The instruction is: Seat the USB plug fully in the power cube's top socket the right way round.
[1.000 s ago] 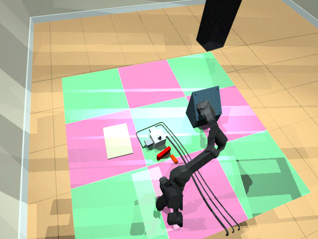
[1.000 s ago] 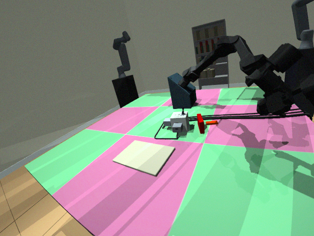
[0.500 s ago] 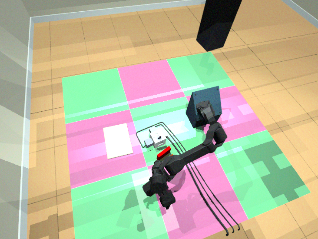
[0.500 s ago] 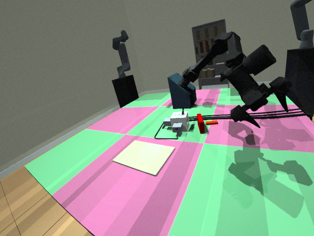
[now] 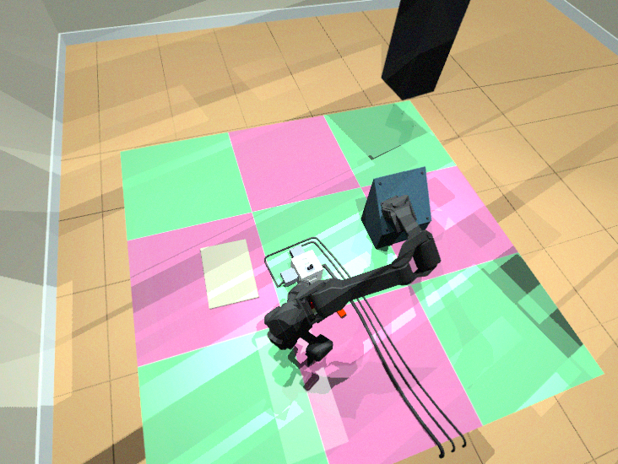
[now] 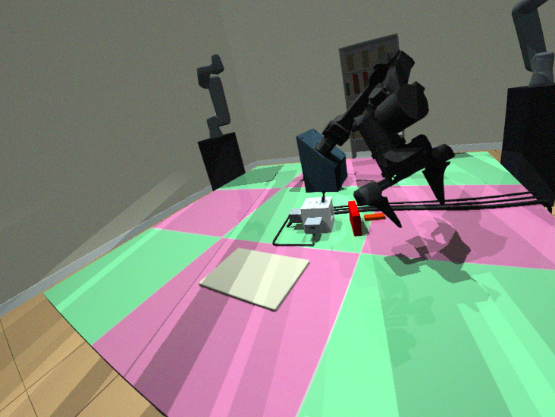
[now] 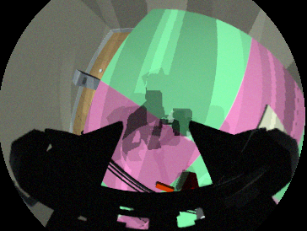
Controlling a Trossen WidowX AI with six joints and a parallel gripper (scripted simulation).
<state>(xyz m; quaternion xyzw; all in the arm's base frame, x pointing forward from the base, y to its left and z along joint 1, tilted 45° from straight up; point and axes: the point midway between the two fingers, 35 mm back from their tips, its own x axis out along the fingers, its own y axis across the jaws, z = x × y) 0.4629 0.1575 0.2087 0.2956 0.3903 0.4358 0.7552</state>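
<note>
My gripper tip is now 220 mm to the left of the dark USB plug, 160 mm past it and 10 mm above it. Round my gripper tip: red block: 150 mm behind, 140 mm to the right, 80 mm below; orange piece: 190 mm behind, 100 mm below, 90 mm to the right; flat white pad: 350 mm to the right, 100 mm below, 70 mm ahead.
</note>
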